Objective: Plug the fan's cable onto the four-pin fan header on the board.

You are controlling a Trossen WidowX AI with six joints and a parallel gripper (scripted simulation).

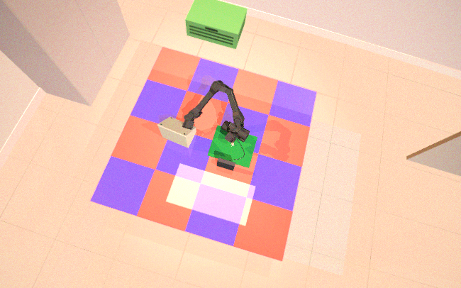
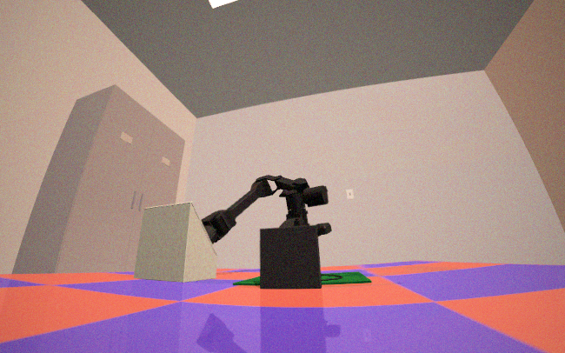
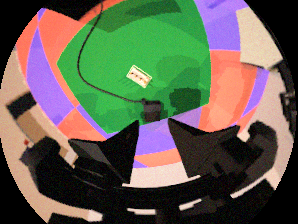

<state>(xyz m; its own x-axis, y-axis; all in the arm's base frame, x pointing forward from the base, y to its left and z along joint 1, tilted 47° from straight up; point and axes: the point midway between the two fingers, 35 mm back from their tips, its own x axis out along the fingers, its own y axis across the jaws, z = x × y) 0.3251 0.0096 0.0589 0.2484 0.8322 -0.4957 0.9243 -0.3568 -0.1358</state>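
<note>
Right now the black plug is 10 mm to the left of my gripper tip and 40 mm below it. Round my gripper tip: green board 10 mm ahead, 80 mm to the right, 60 mm below; dark fan block 10 mm behind, 230 mm to the right, 10 mm above; four-pin header 60 mm to the right, 50 mm below.
</note>
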